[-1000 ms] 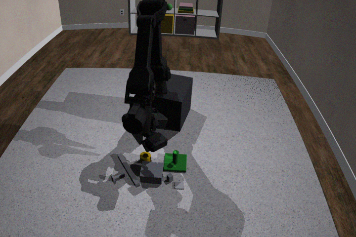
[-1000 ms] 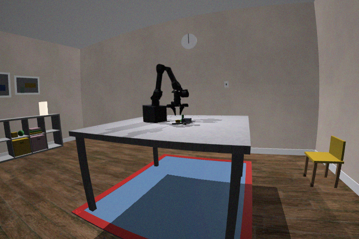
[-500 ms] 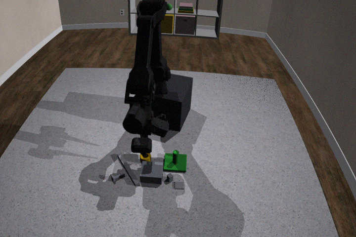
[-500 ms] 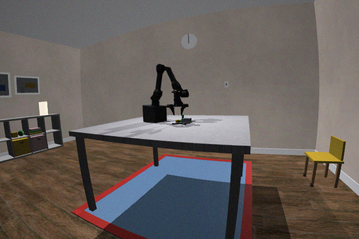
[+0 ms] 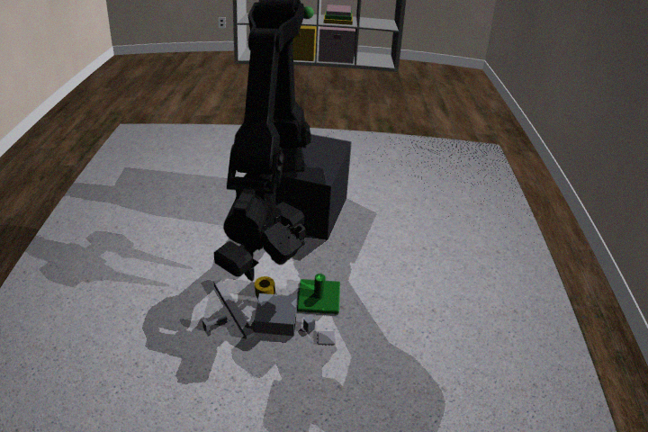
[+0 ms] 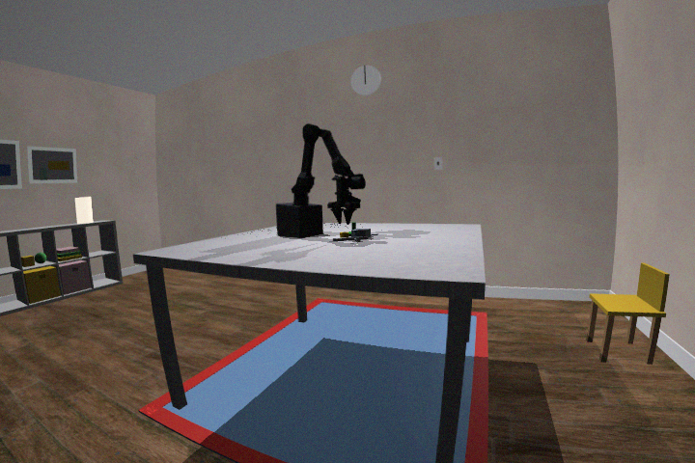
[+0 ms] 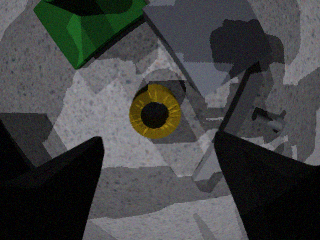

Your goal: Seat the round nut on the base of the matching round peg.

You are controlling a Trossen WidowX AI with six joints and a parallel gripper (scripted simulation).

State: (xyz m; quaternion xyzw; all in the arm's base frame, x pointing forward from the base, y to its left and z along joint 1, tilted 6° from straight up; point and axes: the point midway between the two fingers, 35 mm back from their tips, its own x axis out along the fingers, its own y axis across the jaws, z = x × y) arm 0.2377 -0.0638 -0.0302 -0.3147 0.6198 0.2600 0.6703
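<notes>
The grey block lies 80 mm below my hand, 70 mm ahead of it and 20 mm to the left of it. Round my hand: thin bar 90 mm below, 60 mm to the right, 40 mm ahead; small bolt 100 mm to the right, 90 mm below, 80 mm ahead; small dark piece 100 mm ahead, 80 mm to the left, 80 mm below.
</notes>
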